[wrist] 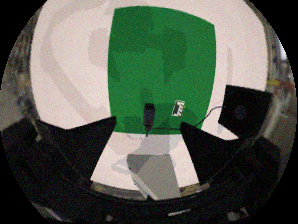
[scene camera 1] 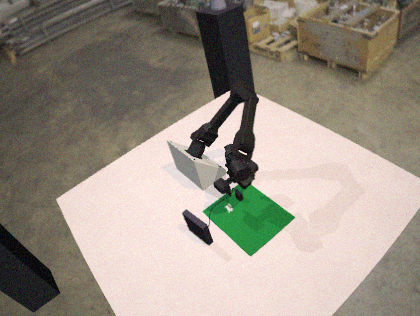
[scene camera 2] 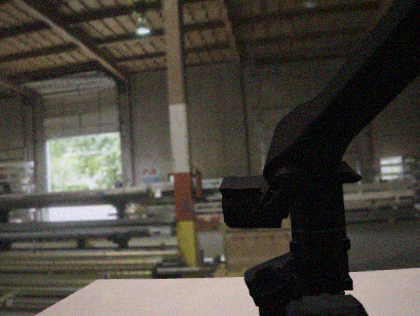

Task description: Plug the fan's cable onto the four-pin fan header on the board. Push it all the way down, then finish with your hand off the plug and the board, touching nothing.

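Labels:
There's a green board here, and the spot on the board [wrist: 153,59] is the same spot as the one on the board [scene camera 1: 255,212].

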